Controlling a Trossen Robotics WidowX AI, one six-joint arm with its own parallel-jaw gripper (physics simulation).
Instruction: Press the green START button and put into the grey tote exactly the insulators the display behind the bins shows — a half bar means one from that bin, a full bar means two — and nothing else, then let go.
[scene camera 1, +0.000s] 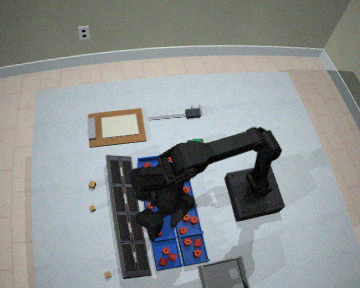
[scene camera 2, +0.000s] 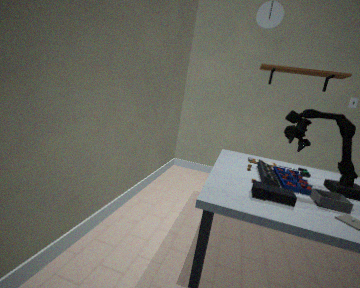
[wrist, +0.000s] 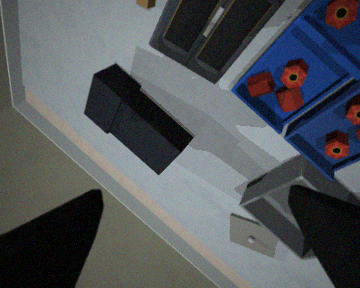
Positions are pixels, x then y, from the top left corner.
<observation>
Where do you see a grey tote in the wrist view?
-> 265, 199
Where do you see the gripper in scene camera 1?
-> At 162, 234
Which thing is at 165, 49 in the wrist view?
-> A display panel.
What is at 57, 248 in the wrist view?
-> The gripper.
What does the gripper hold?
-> Nothing.
</observation>
